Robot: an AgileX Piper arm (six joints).
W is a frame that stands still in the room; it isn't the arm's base.
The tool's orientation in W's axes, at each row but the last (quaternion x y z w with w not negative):
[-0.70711 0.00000 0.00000 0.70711]
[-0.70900 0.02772 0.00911 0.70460]
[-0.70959 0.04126 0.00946 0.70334]
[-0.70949 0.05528 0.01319 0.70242]
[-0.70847 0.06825 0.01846 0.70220]
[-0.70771 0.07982 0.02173 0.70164]
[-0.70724 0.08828 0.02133 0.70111]
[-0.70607 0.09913 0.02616 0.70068]
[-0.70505 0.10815 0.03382 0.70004]
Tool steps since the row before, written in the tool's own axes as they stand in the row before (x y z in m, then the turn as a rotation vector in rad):
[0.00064 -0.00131 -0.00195 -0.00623 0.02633 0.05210]
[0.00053 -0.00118 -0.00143 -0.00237 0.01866 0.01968]
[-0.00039 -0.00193 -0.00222 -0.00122 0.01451 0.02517]
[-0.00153 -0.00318 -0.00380 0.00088 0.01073 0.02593]
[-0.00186 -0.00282 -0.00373 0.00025 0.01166 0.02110]
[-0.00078 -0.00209 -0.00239 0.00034 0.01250 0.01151]
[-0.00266 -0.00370 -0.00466 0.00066 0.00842 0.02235]
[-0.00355 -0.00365 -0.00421 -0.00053 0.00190 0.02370]
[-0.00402 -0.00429 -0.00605 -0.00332 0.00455 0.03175]
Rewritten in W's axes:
[0.00064 -0.00195 0.00131 -0.00623 0.05210 -0.02633]
[0.00055 -0.00144 0.00116 -0.00282 0.01963 -0.01865]
[-0.00035 -0.00219 0.00198 -0.00114 0.02509 -0.01465]
[-0.00144 -0.00368 0.00336 0.00136 0.02575 -0.01110]
[-0.00176 -0.00358 0.00307 0.00029 0.02098 -0.01188]
[-0.00066 -0.00231 0.00221 -0.00052 0.01141 -0.01259]
[-0.00248 -0.00438 0.00414 0.00144 0.02218 -0.00878]
[-0.00326 -0.00383 0.00429 0.00156 0.02363 -0.00217]
[-0.00369 -0.00561 0.00511 -0.00085 0.03194 -0.00436]

